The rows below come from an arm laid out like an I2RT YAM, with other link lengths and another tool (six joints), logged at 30 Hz.
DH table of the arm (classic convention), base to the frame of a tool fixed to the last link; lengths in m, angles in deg. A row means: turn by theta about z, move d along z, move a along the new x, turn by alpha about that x. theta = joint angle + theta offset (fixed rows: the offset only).
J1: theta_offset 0  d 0.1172  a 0.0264  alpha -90
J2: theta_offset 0  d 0  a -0.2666  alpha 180
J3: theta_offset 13.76  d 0  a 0.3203  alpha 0
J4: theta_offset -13.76  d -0.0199  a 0.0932  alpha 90
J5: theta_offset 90  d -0.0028  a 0  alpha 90
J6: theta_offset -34.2  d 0.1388  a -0.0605  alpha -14
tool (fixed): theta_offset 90  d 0.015  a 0  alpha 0
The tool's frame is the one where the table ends.
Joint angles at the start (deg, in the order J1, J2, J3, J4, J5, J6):
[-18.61 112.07 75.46 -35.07 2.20 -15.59]
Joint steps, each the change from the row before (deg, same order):
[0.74 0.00 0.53 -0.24 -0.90 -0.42]
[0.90 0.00 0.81 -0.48 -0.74 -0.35]
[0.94 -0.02 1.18 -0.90 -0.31 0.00]
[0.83 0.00 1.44 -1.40 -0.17 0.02]
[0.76 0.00 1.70 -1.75 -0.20 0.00]
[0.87 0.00 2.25 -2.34 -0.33 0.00]
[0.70 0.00 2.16 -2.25 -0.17 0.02]
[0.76 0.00 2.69 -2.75 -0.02 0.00]
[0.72 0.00 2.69 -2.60 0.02 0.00]
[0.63 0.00 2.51 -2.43 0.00 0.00]
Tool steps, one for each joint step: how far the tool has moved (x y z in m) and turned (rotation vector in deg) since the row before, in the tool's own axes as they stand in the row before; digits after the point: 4 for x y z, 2 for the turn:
[-0.0065 0.0034 -0.0048 -0.21 -1.07 -1.20]
[-0.0076 0.0031 -0.0061 -0.09 -1.01 -1.26]
[-0.0078 0.0018 -0.0077 0.06 -0.67 -0.90]
[-0.0065 0.0012 -0.0085 -0.06 -0.37 -0.80]
[-0.0061 0.0006 -0.0098 -0.14 -0.32 -0.77]
[-0.0071 0.0005 -0.0129 -0.25 -0.42 -0.91]
[-0.0056 -0.0002 -0.0122 -0.16 -0.25 -0.70]
[-0.0058 -0.0009 -0.0151 -0.04 -0.16 -0.75]
[-0.0055 -0.0012 -0.0152 0.09 -0.22 -0.68]
[-0.0045 -0.0009 -0.0143 0.07 -0.21 -0.60]

